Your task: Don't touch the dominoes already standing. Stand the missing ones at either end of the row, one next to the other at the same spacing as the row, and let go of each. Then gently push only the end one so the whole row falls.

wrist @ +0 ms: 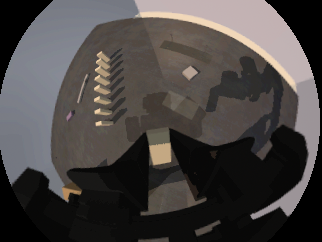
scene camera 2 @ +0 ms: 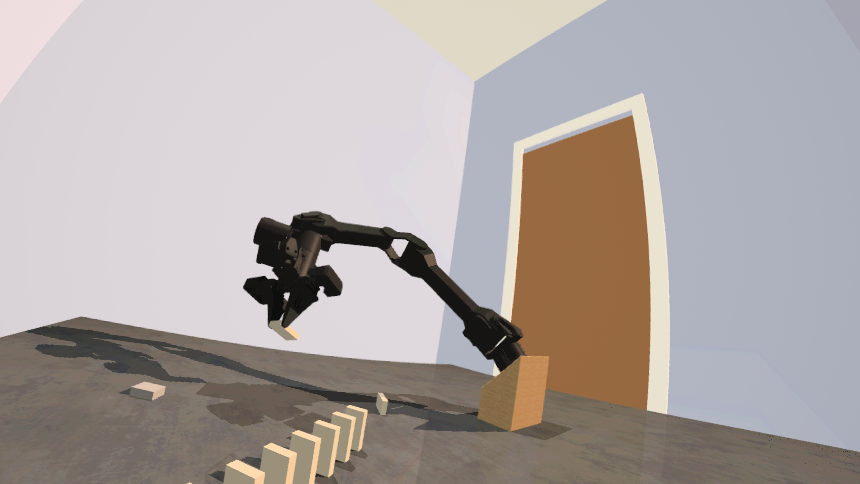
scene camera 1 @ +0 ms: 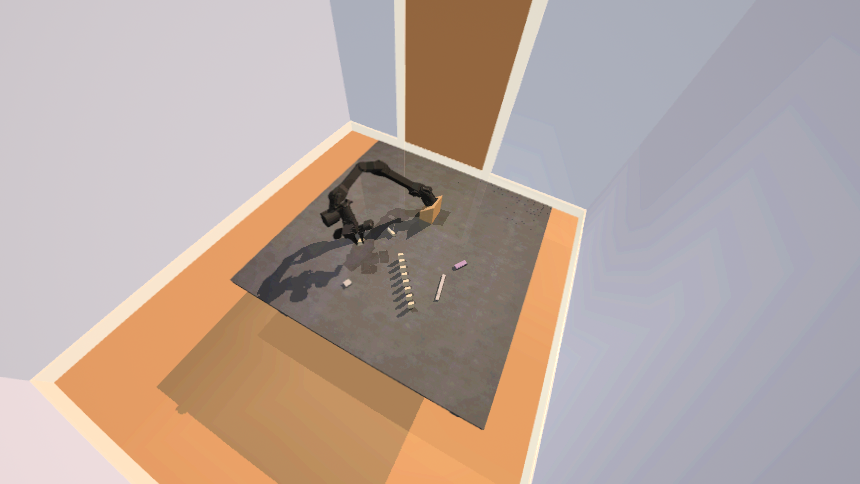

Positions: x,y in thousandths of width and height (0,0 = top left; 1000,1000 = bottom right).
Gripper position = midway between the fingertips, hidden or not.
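Observation:
My gripper (scene camera 2: 323,677), which the wrist view shows too as my gripper (wrist: 489,552), carries a cream domino (wrist: 495,601). I can also see a cream domino (scene camera 2: 403,873), and along with it a cream domino (scene camera 2: 383,896).

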